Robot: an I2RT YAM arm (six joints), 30 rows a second.
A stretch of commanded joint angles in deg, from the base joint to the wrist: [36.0, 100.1, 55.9, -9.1, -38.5, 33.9]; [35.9, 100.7, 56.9, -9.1, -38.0, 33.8]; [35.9, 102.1, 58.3, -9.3, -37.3, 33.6]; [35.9, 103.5, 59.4, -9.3, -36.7, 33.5]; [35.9, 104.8, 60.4, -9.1, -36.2, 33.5]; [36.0, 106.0, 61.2, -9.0, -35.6, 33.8]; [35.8, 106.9, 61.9, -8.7, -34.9, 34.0]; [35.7, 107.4, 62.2, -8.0, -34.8, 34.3]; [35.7, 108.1, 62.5, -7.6, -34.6, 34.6]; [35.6, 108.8, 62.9, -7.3, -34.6, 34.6]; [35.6, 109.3, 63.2, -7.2, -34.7, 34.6]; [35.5, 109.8, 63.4, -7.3, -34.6, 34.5]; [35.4, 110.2, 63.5, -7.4, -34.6, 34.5]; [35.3, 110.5, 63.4, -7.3, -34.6, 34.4]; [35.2, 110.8, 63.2, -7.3, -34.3, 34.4]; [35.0, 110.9, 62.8, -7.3, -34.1, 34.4]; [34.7, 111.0, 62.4, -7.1, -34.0, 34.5]
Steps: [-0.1, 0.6, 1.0, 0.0, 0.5, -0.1]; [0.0, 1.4, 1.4, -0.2, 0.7, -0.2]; [0.0, 1.4, 1.1, 0.0, 0.6, -0.1]; [0.0, 1.3, 1.0, 0.2, 0.5, 0.0]; [0.1, 1.2, 0.8, 0.1, 0.6, 0.3]; [-0.2, 0.9, 0.7, 0.3, 0.7, 0.2]; [-0.1, 0.5, 0.3, 0.7, 0.1, 0.3]; [0.0, 0.7, 0.3, 0.4, 0.2, 0.3]; [-0.1, 0.7, 0.4, 0.3, 0.0, 0.0]; [0.0, 0.5, 0.3, 0.1, -0.1, 0.0]; [-0.1, 0.5, 0.2, -0.1, 0.1, -0.1]; [-0.1, 0.4, 0.1, -0.1, 0.0, 0.0]; [-0.1, 0.3, -0.1, 0.1, 0.0, -0.1]; [-0.1, 0.3, -0.2, 0.0, 0.3, 0.0]; [-0.2, 0.1, -0.4, 0.0, 0.2, 0.0]; [-0.3, 0.1, -0.4, 0.2, 0.1, 0.1]
